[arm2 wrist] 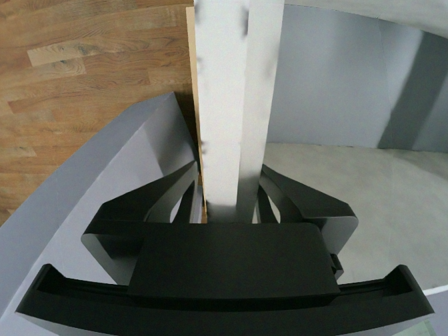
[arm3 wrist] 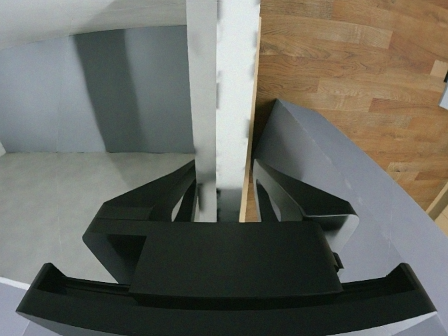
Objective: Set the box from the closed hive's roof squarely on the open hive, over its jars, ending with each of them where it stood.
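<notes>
A white wall of the box (arm2 wrist: 222, 75) (arm3 wrist: 236, 75), with a thin tan wooden edge on one side, runs up the middle of both wrist views. The arm2 gripper (arm2 wrist: 230, 164) straddles this wall and looks shut on it, one finger against each side. The arm3 gripper (arm3 wrist: 224, 161) likewise looks shut on a wall of the box, with at most a sliver of gap at its right finger. The rest of the box is cut off or hidden by the grippers. The jars and the open hive cannot be made out. The arm1 and arm4 grippers do not show.
A lilac-grey slanted panel (arm2 wrist: 95, 200) (arm3 wrist: 350, 190) stands on the outer side of the wall, above a wooden floor (arm2 wrist: 100, 100) (arm3 wrist: 325, 60). On the other side are a blue-grey panel (arm2 wrist: 335, 80) (arm3 wrist: 35, 100) and a pale grey surface (arm2 wrist: 370, 200) (arm3 wrist: 100, 200).
</notes>
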